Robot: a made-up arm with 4 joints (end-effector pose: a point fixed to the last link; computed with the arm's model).
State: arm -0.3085 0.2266 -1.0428 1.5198
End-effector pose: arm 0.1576 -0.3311 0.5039 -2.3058 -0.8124 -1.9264
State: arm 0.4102 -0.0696 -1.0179 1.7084
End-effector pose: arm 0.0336 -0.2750 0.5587 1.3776 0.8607 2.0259
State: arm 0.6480 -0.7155 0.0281 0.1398
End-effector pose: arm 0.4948 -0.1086 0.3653 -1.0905 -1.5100 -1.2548
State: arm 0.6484 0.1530 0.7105 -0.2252
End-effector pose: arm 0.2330 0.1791 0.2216 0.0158 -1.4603 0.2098
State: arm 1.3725 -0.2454 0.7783 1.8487
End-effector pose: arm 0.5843 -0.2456 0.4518 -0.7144 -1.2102 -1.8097
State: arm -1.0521 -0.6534 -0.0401 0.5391
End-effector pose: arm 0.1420 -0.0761 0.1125 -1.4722 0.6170 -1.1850
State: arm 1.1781 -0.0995 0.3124 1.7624
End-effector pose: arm 0.4747 -0.3138 0.4929 -0.8708 -1.3430 -2.0602
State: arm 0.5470 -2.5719 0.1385 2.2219
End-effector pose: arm 0.1610 0.0896 0.0726 -0.1367 -1.5465 1.2839
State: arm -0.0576 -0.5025 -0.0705 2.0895
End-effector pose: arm -0.0261 -0.3056 0.2440 1.8046 -0.5734 2.2898
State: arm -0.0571 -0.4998 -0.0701 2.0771
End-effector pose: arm -0.0221 -0.3081 0.2436 1.8153 -0.5626 2.3002
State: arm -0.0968 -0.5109 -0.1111 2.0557
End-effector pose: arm -0.0341 -0.3002 0.2582 1.8444 -0.5648 2.2379
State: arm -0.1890 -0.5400 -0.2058 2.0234
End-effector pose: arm -0.0622 -0.2782 0.2956 1.9005 -0.5792 2.0768
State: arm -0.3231 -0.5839 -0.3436 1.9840
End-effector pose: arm -0.0911 -0.2445 0.3578 1.9818 -0.5911 1.8285
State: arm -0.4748 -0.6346 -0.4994 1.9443
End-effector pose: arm -0.1016 -0.2086 0.4357 2.0741 -0.5868 1.5337
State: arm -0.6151 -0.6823 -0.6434 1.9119
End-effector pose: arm -0.0888 -0.1808 0.5096 2.1560 -0.5655 1.2499
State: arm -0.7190 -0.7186 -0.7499 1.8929
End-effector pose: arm -0.0653 -0.1644 0.5627 2.2099 -0.5388 1.0326
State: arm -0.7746 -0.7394 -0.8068 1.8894
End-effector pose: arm -0.0483 -0.1561 0.5906 2.2306 -0.5204 0.9118
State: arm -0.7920 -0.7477 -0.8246 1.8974
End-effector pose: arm -0.0426 -0.1513 0.6009 2.2272 -0.5136 0.8696
